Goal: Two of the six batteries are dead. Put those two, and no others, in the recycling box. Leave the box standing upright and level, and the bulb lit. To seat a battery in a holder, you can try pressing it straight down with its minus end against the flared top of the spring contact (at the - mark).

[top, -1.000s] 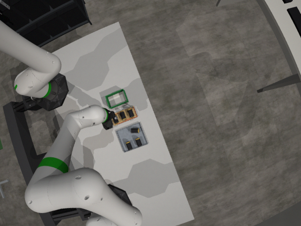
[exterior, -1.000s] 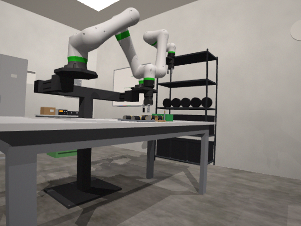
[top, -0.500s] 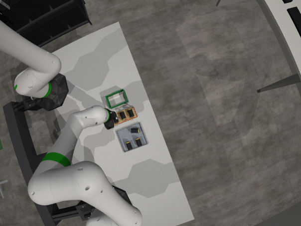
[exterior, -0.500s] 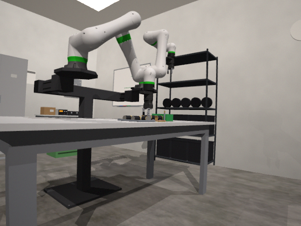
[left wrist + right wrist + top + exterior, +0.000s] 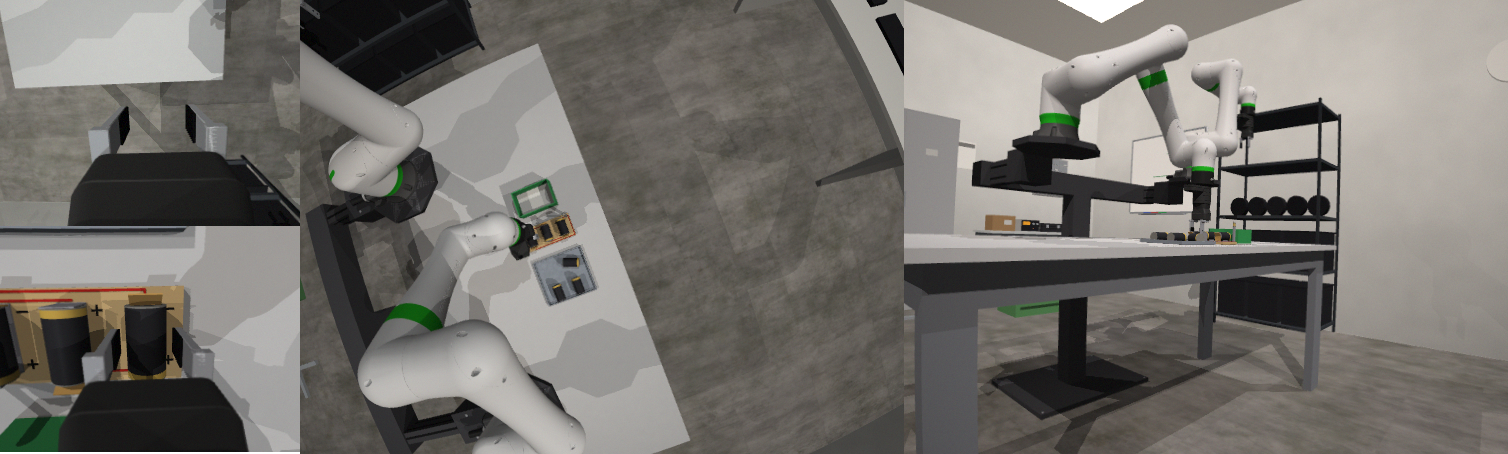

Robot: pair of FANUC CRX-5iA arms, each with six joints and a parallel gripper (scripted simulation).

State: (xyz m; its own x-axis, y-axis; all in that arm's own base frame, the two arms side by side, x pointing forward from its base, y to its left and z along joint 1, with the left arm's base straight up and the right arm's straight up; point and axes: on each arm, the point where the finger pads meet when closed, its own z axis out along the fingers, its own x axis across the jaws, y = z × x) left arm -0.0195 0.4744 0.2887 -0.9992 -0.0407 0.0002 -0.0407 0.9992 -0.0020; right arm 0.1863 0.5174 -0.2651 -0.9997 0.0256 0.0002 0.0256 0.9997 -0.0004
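The green recycling box lies 9 cm ahead of my right hand, 13 cm to the left of it and 3 cm below it. Also, from my right hand: grey tray (4 cm ahead, 19 cm to the right, 4 cm below).
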